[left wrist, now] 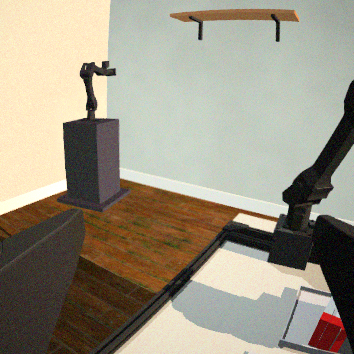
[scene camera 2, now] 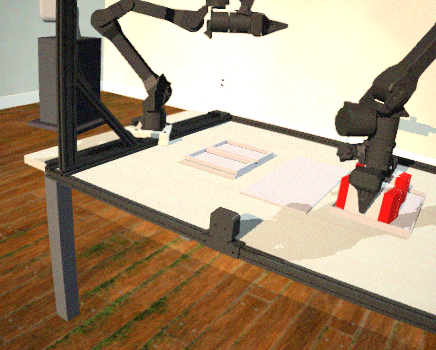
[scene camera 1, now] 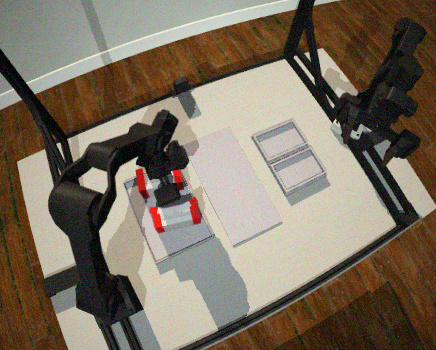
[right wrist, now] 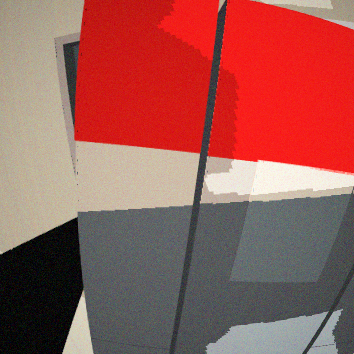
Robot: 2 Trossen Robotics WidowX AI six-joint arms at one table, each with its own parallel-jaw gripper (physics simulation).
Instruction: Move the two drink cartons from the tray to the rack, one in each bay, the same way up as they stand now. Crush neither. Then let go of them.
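Frame: origin at the left arm's base, x down, y ahead, z right, level; centimetres.
Where they show: left gripper, fingertip midpoint: (left wrist: 203, 225) (scene camera 2: 286, 25) (scene camera 1: 364, 154); right gripper, fingertip midpoint: (scene camera 2: 367, 205) (scene camera 1: 161, 181); left arm's base, link origin: (scene camera 2: 152, 127); right arm's base, link origin: (left wrist: 295, 224) (scene camera 1: 108, 301).
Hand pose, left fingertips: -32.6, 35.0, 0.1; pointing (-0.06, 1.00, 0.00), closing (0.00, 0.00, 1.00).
Things, the pixels of their centre, and the offset from my left fingertips, as dx, dy, dz. "*": a spot on its surface instead. Level surfaces: height alone.
- grey tray, body centre: (left wrist: 348, 326) (scene camera 2: 381, 202) (scene camera 1: 166, 209) +35.4, +23.1, +33.6
- far carton, body centre: (right wrist: 227, 257) (scene camera 2: 369, 197) (scene camera 1: 160, 180) +32.2, +17.5, +39.3
- red carton end, body centre: (left wrist: 328, 337) +32.3, +18.8, +25.8
- rack, body centre: (scene camera 2: 230, 156) (scene camera 1: 289, 155) +35.2, -11.9, +12.3
- flat pale mat, surface height: dx +35.8
- small black block, surface spot: (scene camera 2: 224, 222) (scene camera 1: 178, 80) * +32.1, -13.8, +56.0
Two white drink cartons with red ends lie in the grey tray (scene camera 1: 189, 237) (scene camera 2: 355, 216) (left wrist: 291, 328) at the left of scene camera 1. My right gripper (scene camera 1: 166, 194) (scene camera 2: 365, 203) is open and lowered over the middle of the far carton (scene camera 1: 141, 181) (scene camera 2: 351, 201) (right wrist: 140, 175), which fills the right wrist view. The near carton (scene camera 1: 176, 213) lies just beside it. A red carton end (left wrist: 328, 333) shows in the left wrist view. My left gripper (scene camera 1: 348, 119) (scene camera 2: 279, 25) is open and empty, held high at the table's far side from the tray. The rack (scene camera 1: 270, 161) (scene camera 2: 232, 157) has two empty bays.
A flat pale mat (scene camera 1: 235, 184) (scene camera 2: 296, 180) lies between tray and rack. A black frame runs round the table with an upright post (scene camera 1: 301, 24) (scene camera 2: 65, 87) and a small black block (scene camera 1: 181, 84) (scene camera 2: 224, 222) on its edge.
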